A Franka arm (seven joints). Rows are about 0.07 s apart.
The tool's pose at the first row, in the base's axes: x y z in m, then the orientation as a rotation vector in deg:
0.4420, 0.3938, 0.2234, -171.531, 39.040, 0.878
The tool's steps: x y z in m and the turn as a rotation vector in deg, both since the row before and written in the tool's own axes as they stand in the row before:
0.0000, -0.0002, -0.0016, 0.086, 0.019, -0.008
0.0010, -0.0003, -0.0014, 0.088, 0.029, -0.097
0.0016, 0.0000, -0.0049, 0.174, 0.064, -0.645
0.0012, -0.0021, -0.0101, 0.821, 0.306, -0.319
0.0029, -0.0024, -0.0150, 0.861, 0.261, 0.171
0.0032, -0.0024, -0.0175, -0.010, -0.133, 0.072
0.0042, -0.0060, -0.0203, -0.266, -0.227, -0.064
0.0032, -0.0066, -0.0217, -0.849, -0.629, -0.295
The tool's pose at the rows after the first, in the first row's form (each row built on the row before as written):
0.4421, 0.3939, 0.2250, -171.456, 39.013, 0.819
0.4431, 0.3936, 0.2264, -171.411, 38.853, 0.740
0.4445, 0.3925, 0.2312, -171.472, 37.860, 0.548
0.4464, 0.3931, 0.2414, -170.851, 37.256, -0.199
0.4497, 0.3928, 0.2565, -170.020, 37.370, -0.853
0.4531, 0.3919, 0.2741, -169.981, 37.463, -0.647
0.4588, 0.3935, 0.2948, -170.214, 37.393, -0.229
0.4639, 0.3960, 0.3170, -170.999, 37.044, 0.963

